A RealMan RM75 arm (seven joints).
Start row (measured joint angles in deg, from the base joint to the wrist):
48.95 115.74 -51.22 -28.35 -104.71 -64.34 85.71
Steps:
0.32 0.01 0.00 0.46 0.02 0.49 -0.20
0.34 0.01 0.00 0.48 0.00 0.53 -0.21
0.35 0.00 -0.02 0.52 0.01 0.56 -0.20
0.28 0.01 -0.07 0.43 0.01 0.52 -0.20
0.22 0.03 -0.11 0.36 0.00 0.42 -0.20
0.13 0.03 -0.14 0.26 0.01 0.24 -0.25
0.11 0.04 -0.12 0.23 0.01 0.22 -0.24
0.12 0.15 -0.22 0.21 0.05 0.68 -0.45
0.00 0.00 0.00 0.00 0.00 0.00 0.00
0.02 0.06 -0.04 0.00 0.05 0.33 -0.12
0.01 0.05 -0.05 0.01 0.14 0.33 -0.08
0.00 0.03 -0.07 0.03 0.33 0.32 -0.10
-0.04 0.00 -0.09 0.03 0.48 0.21 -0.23
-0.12 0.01 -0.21 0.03 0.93 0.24 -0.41
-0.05 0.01 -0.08 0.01 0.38 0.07 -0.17
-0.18 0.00 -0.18 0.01 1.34 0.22 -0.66
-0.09 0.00 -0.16 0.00 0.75 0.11 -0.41
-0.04 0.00 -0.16 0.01 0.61 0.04 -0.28
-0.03 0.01 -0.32 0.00 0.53 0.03 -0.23
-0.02 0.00 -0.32 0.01 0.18 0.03 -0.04
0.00 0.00 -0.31 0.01 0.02 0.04 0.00
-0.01 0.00 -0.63 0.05 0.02 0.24 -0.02
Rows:
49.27 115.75 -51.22 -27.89 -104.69 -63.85 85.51
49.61 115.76 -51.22 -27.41 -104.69 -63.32 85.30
49.96 115.76 -51.24 -26.89 -104.68 -62.76 85.10
50.24 115.77 -51.31 -26.46 -104.67 -62.24 84.90
50.46 115.80 -51.42 -26.10 -104.67 -61.82 84.70
50.59 115.83 -51.56 -25.84 -104.66 -61.58 84.45
50.70 115.87 -51.68 -25.61 -104.65 -61.36 84.21
50.82 116.02 -51.90 -25.40 -104.60 -60.68 83.76
50.82 116.02 -51.90 -25.40 -104.60 -60.68 83.76
50.84 116.08 -51.94 -25.40 -104.55 -60.35 83.64
50.85 116.13 -51.99 -25.39 -104.41 -60.02 83.56
50.85 116.16 -52.06 -25.36 -104.08 -59.70 83.46
50.81 116.16 -52.15 -25.33 -103.60 -59.49 83.23
50.69 116.17 -52.36 -25.30 -102.67 -59.25 82.82
50.64 116.18 -52.44 -25.29 -102.29 -59.18 82.65
50.46 116.18 -52.62 -25.28 -100.95 -58.96 81.99
50.37 116.18 -52.78 -25.28 -100.20 -58.85 81.58
50.33 116.18 -52.94 -25.27 -99.59 -58.81 81.30
50.30 116.19 -53.26 -25.27 -99.06 -58.78 81.07
50.28 116.19 -53.58 -25.26 -98.88 -58.75 81.03
50.28 116.19 -53.89 -25.25 -98.86 -58.71 81.03
50.27 116.19 -54.52 -25.20 -98.84 -58.47 81.01

